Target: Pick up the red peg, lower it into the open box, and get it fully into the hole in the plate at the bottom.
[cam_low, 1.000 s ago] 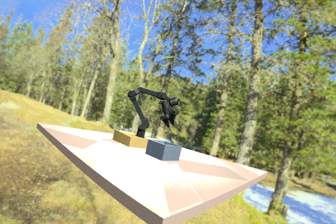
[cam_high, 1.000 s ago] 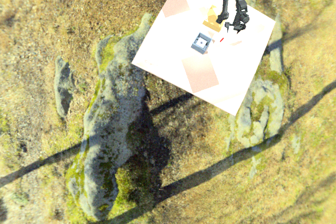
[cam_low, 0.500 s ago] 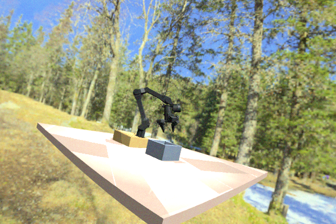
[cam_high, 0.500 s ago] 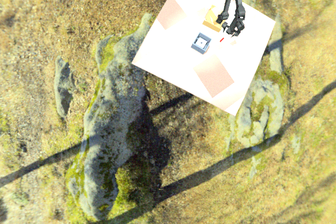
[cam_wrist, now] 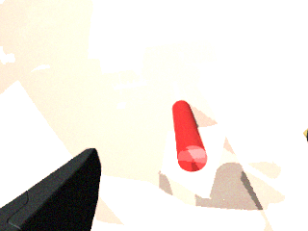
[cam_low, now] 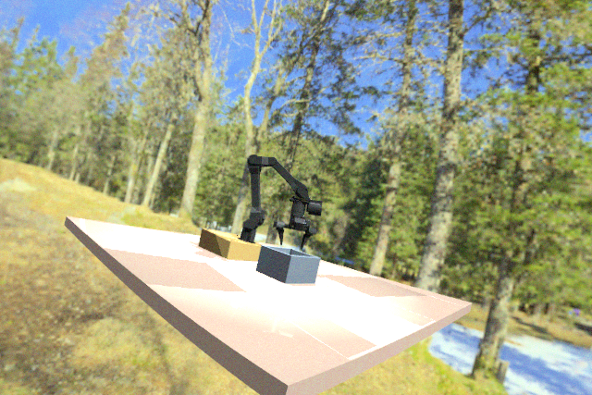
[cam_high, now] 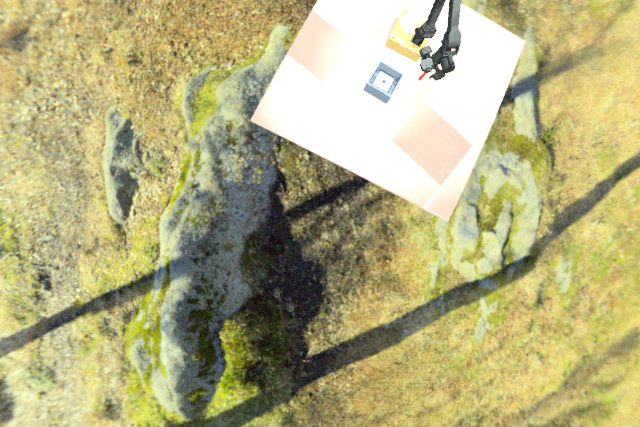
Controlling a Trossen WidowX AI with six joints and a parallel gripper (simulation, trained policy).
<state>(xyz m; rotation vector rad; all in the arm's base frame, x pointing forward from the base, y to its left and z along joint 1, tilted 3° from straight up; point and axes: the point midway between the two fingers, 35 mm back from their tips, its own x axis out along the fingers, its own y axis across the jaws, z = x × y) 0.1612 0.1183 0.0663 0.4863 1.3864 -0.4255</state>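
My gripper tip is now 1 cm past the red peg, 1 cm to the right of it and 5 cm above it. The rest, counted from my gripper tip: grey box 16 cm ahead, 17 cm to the right, 6 cm below.
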